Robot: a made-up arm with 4 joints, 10 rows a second.
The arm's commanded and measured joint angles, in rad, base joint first. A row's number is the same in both.
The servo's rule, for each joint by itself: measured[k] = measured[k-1] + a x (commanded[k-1-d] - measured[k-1]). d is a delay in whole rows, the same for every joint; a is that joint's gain. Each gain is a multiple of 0.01, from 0.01 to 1. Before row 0 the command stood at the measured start. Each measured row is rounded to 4 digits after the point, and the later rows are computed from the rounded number. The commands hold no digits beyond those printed.
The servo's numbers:
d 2
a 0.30 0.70 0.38 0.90
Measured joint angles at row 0:
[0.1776 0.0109 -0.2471 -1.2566]
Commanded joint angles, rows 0 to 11:
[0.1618 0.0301 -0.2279 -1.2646]
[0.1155 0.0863 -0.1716 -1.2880]
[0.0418 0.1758 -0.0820 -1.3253]
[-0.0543 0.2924 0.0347 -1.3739]
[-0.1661 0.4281 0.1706 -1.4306]
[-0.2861 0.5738 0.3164 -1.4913]
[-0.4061 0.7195 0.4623 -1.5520]
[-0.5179 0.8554 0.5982 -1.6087]
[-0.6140 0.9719 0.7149 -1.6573]
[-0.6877 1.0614 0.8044 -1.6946]
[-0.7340 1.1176 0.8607 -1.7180]
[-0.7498 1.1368 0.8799 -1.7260]
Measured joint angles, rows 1 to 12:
[0.1776 0.0109 -0.2471 -1.2566]
[0.1776 0.0109 -0.2471 -1.2566]
[0.1729 0.0243 -0.2398 -1.2638]
[0.1557 0.0677 -0.2139 -1.2856]
[0.1215 0.1434 -0.1638 -1.3213]
[0.0688 0.2477 -0.0884 -1.3686]
[-0.0017 0.3740 0.0100 -1.4244]
[-0.0870 0.5139 0.1264 -1.4846]
[-0.1827 0.6578 0.2540 -1.5453]
[-0.2833 0.7961 0.3848 -1.6024]
[-0.3825 0.9192 0.5102 -1.6518]
[-0.4741 1.0187 0.6220 -1.6903]

